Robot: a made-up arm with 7 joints. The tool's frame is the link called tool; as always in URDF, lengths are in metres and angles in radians. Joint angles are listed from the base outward.
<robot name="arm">
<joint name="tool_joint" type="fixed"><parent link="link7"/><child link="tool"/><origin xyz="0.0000 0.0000 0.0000" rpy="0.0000 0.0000 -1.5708"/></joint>
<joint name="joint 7" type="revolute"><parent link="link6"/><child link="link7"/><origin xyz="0.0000 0.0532 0.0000" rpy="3.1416 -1.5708 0.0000"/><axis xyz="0 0 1"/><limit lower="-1.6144" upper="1.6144"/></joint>
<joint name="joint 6" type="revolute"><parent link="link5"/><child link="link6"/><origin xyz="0.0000 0.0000 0.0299" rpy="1.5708 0.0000 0.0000"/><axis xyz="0 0 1"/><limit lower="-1.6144" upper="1.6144"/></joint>
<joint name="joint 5" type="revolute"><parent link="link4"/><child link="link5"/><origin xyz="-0.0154 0.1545 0.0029" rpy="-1.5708 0.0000 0.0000"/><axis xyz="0 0 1"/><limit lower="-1.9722" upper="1.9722"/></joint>
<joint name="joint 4" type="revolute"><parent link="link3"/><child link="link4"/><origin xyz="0.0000 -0.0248 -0.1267" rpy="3.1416 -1.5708 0.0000"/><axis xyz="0 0 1"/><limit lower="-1.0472" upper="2.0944"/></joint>
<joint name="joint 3" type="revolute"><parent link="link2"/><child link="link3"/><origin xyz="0.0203 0.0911 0.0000" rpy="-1.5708 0.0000 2.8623"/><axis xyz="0 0 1"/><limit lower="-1.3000" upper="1.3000"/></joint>
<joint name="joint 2" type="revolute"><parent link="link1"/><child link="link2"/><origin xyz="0.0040 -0.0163 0.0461" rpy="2.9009 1.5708 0.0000"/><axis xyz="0 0 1"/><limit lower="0.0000" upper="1.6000"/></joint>
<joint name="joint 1" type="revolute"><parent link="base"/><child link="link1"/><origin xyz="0.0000 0.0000 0.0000" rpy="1.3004 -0.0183 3.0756"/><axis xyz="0 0 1"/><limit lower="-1.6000" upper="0.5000"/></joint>
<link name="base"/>
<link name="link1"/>
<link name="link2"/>
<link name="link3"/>
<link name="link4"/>
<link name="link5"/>
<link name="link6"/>
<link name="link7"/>
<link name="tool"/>
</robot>
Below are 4 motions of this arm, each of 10 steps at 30 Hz.
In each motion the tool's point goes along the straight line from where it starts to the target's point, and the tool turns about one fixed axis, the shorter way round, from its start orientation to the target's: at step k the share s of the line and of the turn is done. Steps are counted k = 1, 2, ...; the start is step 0. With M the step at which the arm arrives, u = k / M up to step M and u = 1 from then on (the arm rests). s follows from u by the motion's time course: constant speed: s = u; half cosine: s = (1 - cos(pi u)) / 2; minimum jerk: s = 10 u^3 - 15 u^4 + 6 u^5.
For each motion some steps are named. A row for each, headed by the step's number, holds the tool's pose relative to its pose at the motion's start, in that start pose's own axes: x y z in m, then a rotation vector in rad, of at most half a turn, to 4 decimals.
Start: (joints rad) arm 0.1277 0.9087 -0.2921 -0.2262 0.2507 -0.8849 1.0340
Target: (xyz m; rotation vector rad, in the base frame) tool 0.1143 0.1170 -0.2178 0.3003 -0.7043 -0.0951
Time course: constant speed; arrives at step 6
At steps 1, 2, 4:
1: -0.0037 -0.0014 0.0043 -0.0126 0.0134 -0.0189
2: -0.0075 -0.0028 0.0086 -0.0251 0.0267 -0.0378
4: -0.0150 -0.0055 0.0172 -0.0503 0.0535 -0.0756

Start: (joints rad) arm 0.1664 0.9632 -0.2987 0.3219 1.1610 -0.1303 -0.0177
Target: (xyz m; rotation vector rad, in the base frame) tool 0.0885 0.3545 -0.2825 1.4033 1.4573 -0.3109
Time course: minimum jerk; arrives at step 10
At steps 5, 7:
5: -0.0138 -0.0232 -0.0357 -0.3744 0.2719 -0.2092
7: -0.0231 -0.0389 -0.0598 -0.6266 0.4552 -0.3501

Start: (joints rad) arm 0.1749 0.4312 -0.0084 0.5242 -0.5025 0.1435 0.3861
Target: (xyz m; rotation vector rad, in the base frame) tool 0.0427 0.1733 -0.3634 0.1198 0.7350 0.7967
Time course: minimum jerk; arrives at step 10
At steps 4, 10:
4: -0.0133 -0.0046 -0.0026 -0.0597 -0.0758 0.0341
10: -0.0419 -0.0145 -0.0082 -0.1882 -0.2389 0.1075

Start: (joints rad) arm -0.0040 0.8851 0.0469 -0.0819 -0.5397 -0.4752 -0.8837
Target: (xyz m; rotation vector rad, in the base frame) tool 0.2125 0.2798 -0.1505 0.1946 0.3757 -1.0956
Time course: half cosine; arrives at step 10
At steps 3, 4, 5, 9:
3: -0.0115 0.0049 -0.0009 -0.0925 0.0621 -0.0352
4: -0.0193 0.0081 -0.0016 -0.1551 0.1040 -0.0590
5: -0.0279 0.0118 -0.0023 -0.2244 0.1506 -0.0855
9: -0.0544 0.0230 -0.0044 -0.4379 0.2937 -0.1667

